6 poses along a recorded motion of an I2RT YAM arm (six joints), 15 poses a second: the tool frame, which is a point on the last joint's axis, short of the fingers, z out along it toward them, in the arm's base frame.
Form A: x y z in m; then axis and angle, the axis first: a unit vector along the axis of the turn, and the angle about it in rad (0 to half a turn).
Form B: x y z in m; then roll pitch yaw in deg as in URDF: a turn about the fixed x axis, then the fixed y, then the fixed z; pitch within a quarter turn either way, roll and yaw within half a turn. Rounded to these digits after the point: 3 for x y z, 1 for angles.
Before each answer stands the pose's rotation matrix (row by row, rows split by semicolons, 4 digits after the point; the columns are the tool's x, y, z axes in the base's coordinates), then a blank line. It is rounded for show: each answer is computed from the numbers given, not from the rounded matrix.
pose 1, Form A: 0.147 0.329 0.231 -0.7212 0.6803 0.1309 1.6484
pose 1, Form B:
0.4829 -0.6591 0.5765; -0.3981 0.4211 0.8150; -0.7799 -0.6231 -0.0591

0.147 0.329 0.231 -95.4 51.3 -39.5
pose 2, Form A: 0.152 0.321 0.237 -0.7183 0.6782 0.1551 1.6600
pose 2, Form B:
0.4729 -0.6851 0.5542; -0.3761 0.4119 0.8300; -0.7969 -0.6009 -0.0629

0.152 0.321 0.237 -96.0 52.8 -38.5
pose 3, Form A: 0.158 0.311 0.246 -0.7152 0.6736 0.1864 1.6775
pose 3, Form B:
0.4595 -0.7184 0.5223; -0.3477 0.3956 0.8501; -0.8173 -0.5722 -0.0681

0.158 0.311 0.246 -96.8 54.8 -37.1
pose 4, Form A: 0.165 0.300 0.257 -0.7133 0.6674 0.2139 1.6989
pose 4, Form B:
0.4461 -0.7490 0.4899; -0.3247 0.3746 0.8685; -0.8340 -0.5465 -0.0762

0.165 0.300 0.257 -97.9 56.5 -36.1
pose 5, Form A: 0.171 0.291 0.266 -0.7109 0.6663 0.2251 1.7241
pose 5, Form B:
0.4298 -0.7685 0.4740; -0.3235 0.3590 0.8754; -0.8429 -0.5297 -0.0943

0.171 0.291 0.266 -100.1 57.5 -37.0
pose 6, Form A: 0.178 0.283 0.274 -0.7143 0.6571 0.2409 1.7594
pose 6, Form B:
0.4184 -0.7940 0.4411; -0.3207 0.3252 0.8896; -0.8498 -0.5137 -0.1186

0.178 0.283 0.274 -103.0 58.2 -37.5
